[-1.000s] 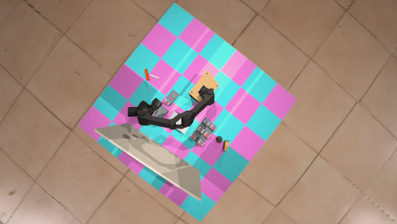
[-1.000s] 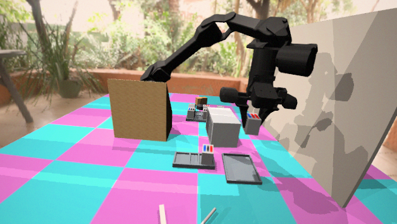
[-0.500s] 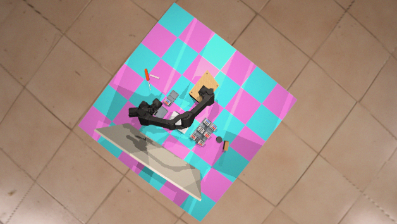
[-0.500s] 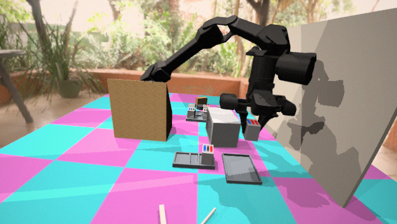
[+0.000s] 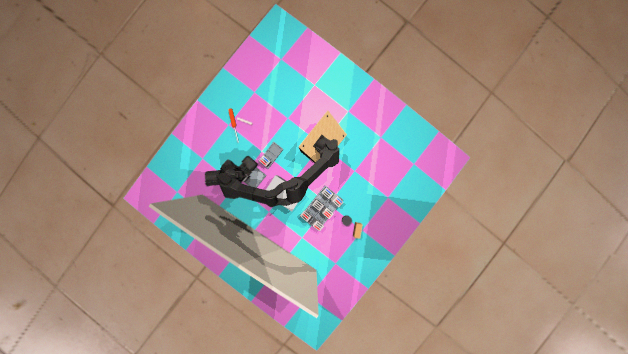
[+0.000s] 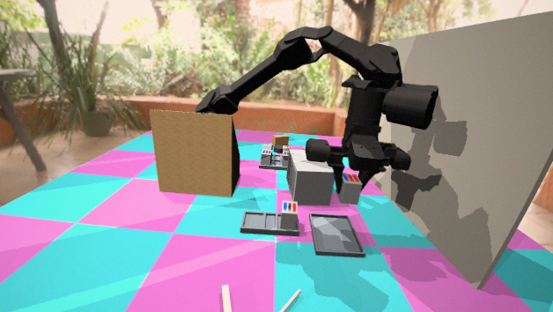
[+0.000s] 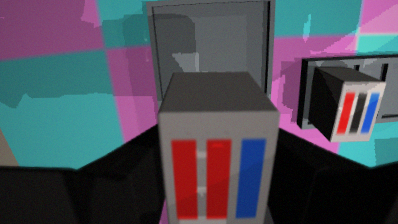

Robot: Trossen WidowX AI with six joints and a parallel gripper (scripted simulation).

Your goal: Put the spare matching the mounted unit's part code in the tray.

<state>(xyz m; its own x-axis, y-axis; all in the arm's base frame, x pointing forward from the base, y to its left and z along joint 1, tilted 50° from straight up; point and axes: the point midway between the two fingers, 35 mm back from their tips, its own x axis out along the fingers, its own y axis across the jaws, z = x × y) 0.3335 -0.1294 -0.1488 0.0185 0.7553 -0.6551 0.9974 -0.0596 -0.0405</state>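
Right now the grey tray is 10 mm behind my gripper tip, 10 mm to the left of it and 100 mm below it. Round my gripper tip: tall wall panel 210 mm ahead, 220 mm to the left, 120 mm above; then holder rack 150 mm behind, 30 mm to the left, 100 mm below; then grey mounted unit 50 mm behind, 210 mm to the left, 60 mm below.
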